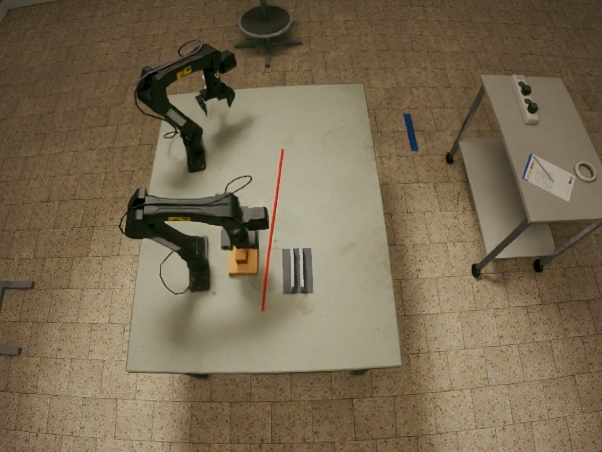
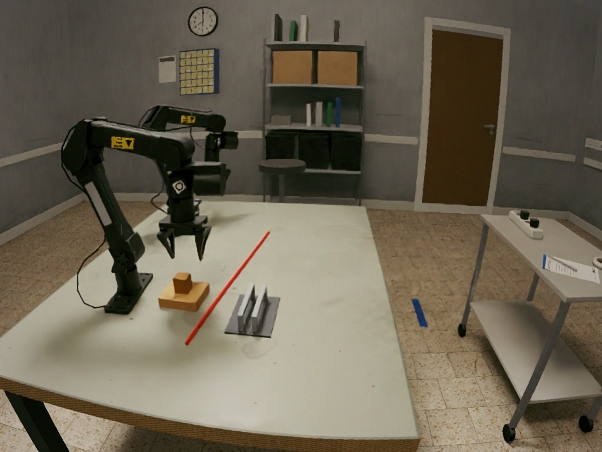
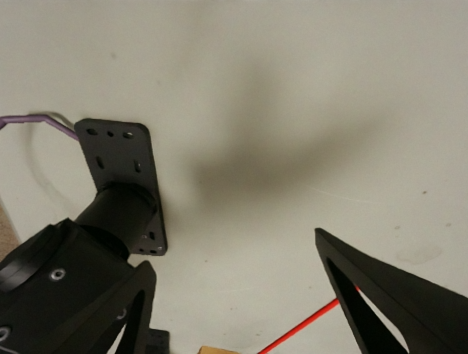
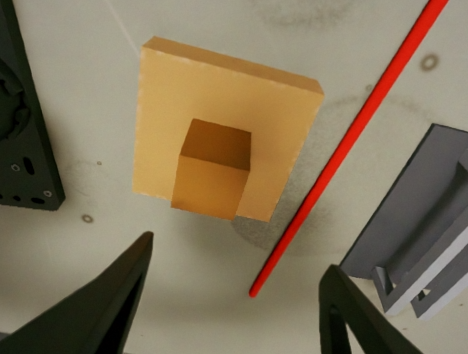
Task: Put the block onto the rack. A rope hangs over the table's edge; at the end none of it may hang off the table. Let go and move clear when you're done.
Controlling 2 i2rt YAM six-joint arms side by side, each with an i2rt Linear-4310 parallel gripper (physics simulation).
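Places are measured from the left arm's base along level axes (x ahead, y left, z up), in centimetres.
Pixels of known places: left gripper, fingertip midpoint: (image 1: 217, 111) (image 3: 231, 252); right gripper, fingertip midpoint: (image 1: 243, 248) (image 2: 187, 259) (image 4: 240, 258); left arm's base at its link origin: (image 1: 195, 151) (image 3: 132, 198); right arm's base at its link origin: (image 1: 199, 263) (image 2: 130, 293) (image 3: 155, 345).
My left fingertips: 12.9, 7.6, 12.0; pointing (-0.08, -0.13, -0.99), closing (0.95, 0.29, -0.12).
Observation:
For each thing: its middle in the pictures, then the offset to it from my left fingertips, as dx, dy, dz. Level surfaces: height alone.
- orange block at the middle of its body: (image 4: 214, 156) (image 2: 183, 287) (image 1: 242, 258) -0.7, -59.2, -8.8
- grey rack at the middle of its body: (image 4: 444, 242) (image 2: 253, 306) (image 1: 297, 268) +16.6, -66.7, -9.8
- table at its surface level: dz -12.0
The orange block (image 1: 243, 269) (image 2: 170, 301) (image 4: 160, 90), a flat square with a small knob on top, lies on the table. The grey rack (image 1: 287, 270) (image 2: 269, 324) (image 4: 400, 200), a base plate with two upright panels, stands to its right. The straight red rope (image 1: 277, 190) (image 2: 233, 280) (image 3: 300, 326) (image 4: 351, 137) lies between them, wholly on the table. My right gripper (image 1: 240, 243) (image 2: 187, 259) (image 4: 240, 258) is open, pointing down above the block, with nothing between its fingers. My left gripper (image 1: 218, 110) (image 3: 231, 252) is open and empty, high above the table's far left part.
The table (image 1: 340, 325) (image 2: 320, 390) carries both arm bases at its left side. A wheeled cart (image 1: 505, 210) (image 2: 542, 345) stands apart on the right, with a power strip and papers on top. A round stool (image 1: 265, 22) (image 2: 282, 166) stands behind the table.

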